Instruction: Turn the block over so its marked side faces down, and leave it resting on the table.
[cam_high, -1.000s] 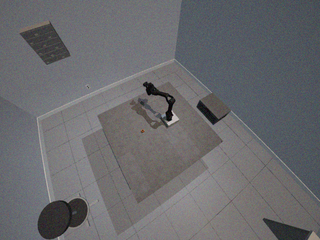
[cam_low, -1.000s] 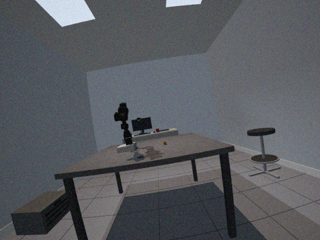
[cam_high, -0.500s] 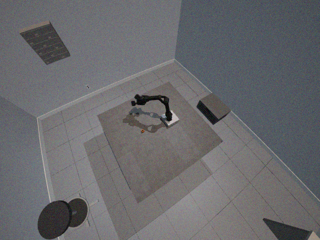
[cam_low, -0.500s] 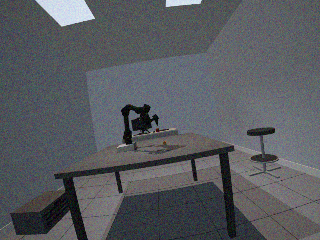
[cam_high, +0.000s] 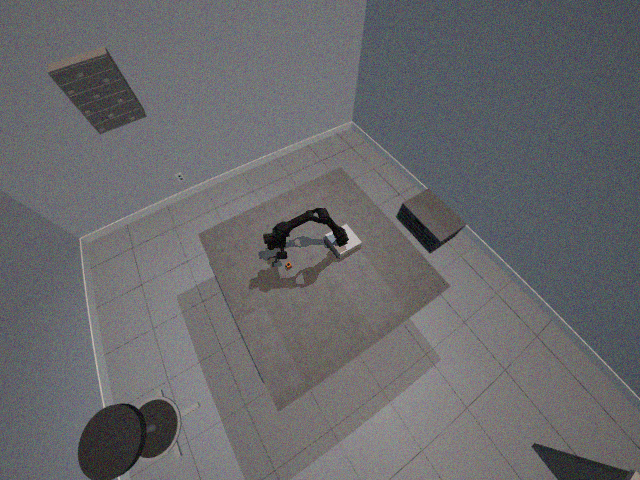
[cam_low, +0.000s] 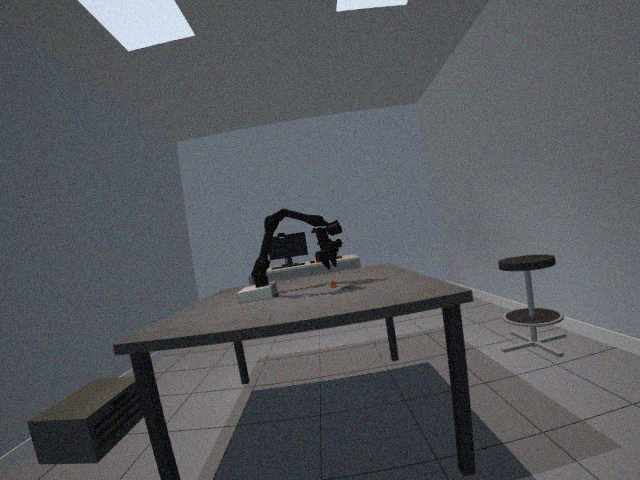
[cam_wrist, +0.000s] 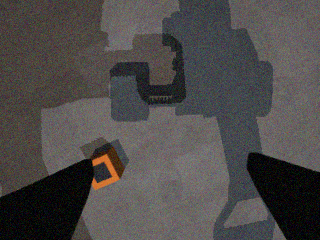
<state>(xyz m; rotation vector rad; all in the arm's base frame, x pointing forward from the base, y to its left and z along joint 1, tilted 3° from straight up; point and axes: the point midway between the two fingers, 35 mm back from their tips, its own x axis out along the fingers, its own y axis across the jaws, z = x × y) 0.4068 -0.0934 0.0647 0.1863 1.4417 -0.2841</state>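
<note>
Right now the orange block is 10 mm behind my gripper tip, 80 mm to the left of it and 90 mm below it.
</note>
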